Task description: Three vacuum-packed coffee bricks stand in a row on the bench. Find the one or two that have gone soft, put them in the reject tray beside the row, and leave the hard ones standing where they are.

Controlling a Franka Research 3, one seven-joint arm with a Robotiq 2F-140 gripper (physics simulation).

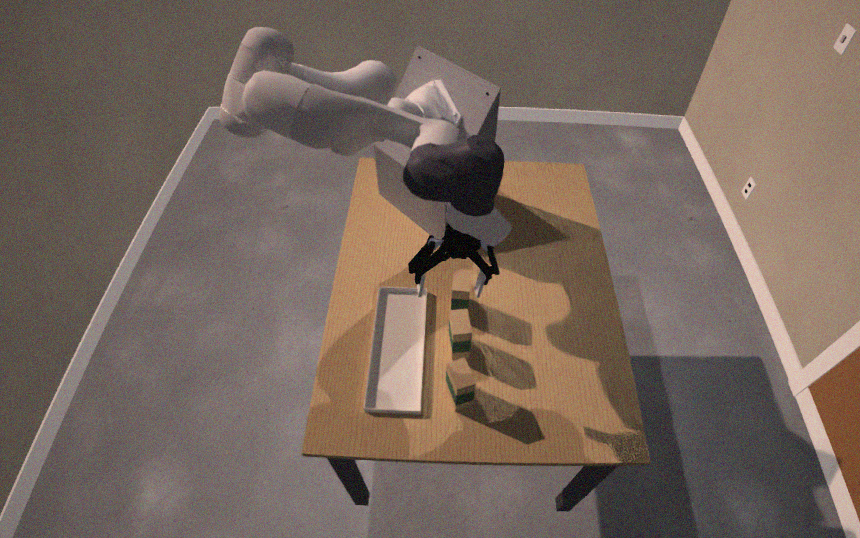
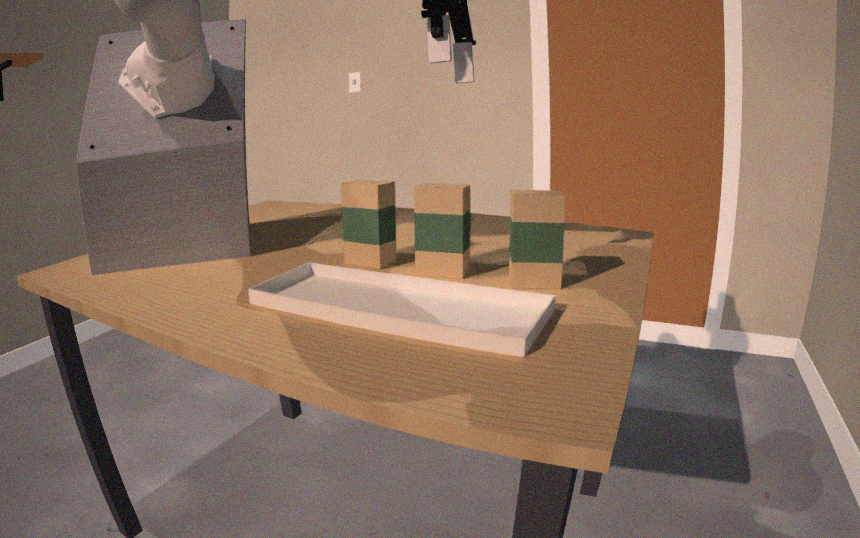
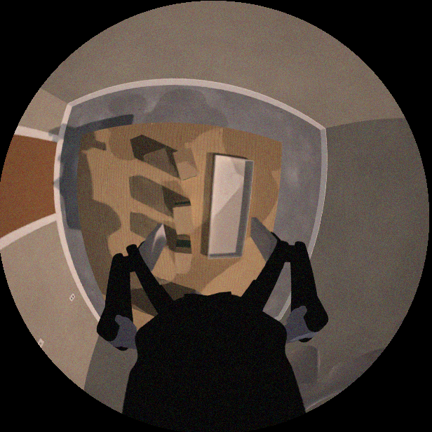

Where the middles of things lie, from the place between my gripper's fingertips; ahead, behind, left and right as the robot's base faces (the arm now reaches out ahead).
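There's the white reject tray (image 2: pixel 498 320), and it's 7 cm behind my hand and 12 cm to the right of it. The tray is also 31 cm below my hand.
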